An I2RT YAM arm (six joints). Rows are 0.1 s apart.
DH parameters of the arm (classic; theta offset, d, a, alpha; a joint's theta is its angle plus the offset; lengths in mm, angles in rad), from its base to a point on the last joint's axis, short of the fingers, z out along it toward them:
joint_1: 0 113.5 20 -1.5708
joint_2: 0 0 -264 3.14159
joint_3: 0.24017 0 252.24 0
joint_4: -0.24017 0 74 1.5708
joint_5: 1.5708 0 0 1.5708
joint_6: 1.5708 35.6 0 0
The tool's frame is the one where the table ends.
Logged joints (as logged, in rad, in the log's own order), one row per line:
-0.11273, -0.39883, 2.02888, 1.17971, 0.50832, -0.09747
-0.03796, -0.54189, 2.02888, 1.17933, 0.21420, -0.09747
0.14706, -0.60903, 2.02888, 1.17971, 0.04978, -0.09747
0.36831, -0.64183, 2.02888, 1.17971, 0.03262, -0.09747
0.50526, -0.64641, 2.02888, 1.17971, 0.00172, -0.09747
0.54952, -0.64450, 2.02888, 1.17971, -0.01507, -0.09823
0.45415, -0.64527, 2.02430, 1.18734, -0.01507, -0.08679
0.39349, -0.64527, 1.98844, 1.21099, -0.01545, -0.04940
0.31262, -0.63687, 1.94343, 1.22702, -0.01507, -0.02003
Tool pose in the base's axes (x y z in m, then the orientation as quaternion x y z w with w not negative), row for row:
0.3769, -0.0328, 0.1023, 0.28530, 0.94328, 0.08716, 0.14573
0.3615, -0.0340, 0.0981, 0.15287, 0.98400, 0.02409, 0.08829
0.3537, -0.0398, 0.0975, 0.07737, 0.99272, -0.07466, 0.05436
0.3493, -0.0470, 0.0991, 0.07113, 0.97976, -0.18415, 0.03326
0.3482, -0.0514, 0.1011, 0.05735, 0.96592, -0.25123, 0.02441
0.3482, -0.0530, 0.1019, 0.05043, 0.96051, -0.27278, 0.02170
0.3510, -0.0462, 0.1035, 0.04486, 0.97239, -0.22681, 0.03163
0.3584, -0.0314, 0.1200, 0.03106, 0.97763, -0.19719, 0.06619
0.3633, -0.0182, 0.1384, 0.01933, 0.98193, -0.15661, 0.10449
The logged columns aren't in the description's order. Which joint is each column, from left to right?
Columns, left to right: joint_5, joint_4, joint_2, joint_3, joint_6, joint_1.
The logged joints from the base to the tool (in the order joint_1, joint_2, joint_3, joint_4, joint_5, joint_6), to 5 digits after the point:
-0.09747, 2.02888, 1.17971, -0.39883, -0.11273, 0.50832
-0.09747, 2.02888, 1.17933, -0.54189, -0.03796, 0.21420
-0.09747, 2.02888, 1.17971, -0.60903, 0.14706, 0.04978
-0.09747, 2.02888, 1.17971, -0.64183, 0.36831, 0.03262
-0.09747, 2.02888, 1.17971, -0.64641, 0.50526, 0.00172
-0.09823, 2.02888, 1.17971, -0.64450, 0.54952, -0.01507
-0.08679, 2.02430, 1.18734, -0.64527, 0.45415, -0.01507
-0.04940, 1.98844, 1.21099, -0.64527, 0.39349, -0.01545
-0.02003, 1.94343, 1.22702, -0.63687, 0.31262, -0.01507

